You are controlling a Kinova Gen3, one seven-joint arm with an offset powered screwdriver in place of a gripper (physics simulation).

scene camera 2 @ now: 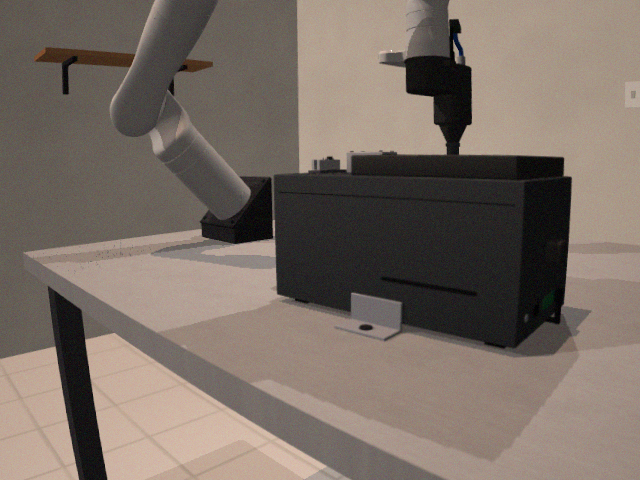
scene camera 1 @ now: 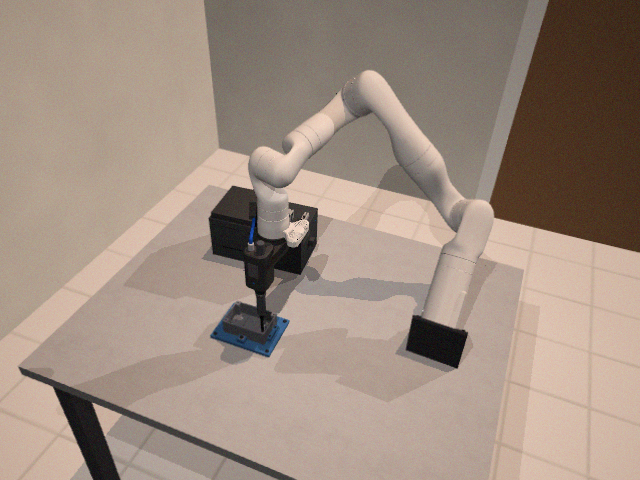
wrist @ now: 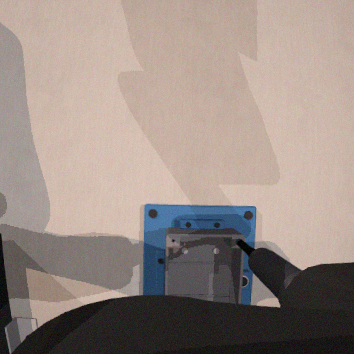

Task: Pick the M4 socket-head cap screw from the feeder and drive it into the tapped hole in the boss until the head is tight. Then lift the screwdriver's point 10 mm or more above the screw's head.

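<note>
My black screwdriver (scene camera 1: pixel 262 329) (wrist: pixel 239 242) points straight down, its bit's tip at a corner boss of the open grey housing (scene camera 1: pixel 238 329) (wrist: pixel 190 280). The boss's hole and any screw under the tip are hidden or too small to make out, so I cannot tell whether a screw is on the bit or how deep one sits. The housing sits on a blue plate (scene camera 1: pixel 258 349) (wrist: pixel 153 255) on the table. The black feeder (scene camera 1: pixel 232 240) (scene camera 2: pixel 398 237) stands behind it in scene camera 1. In scene camera 2 the feeder hides the screwdriver's tip and the housing.
The arm's black base (scene camera 1: pixel 436 341) (scene camera 2: pixel 235 231) stands on the table (scene camera 1: pixel 361 428). A small light bracket (scene camera 2: pixel 376 308) stands against the feeder's side. The housing's walls rise around its cavity close to the bit. A wooden shelf (scene camera 2: pixel 98 57) hangs on the wall.
</note>
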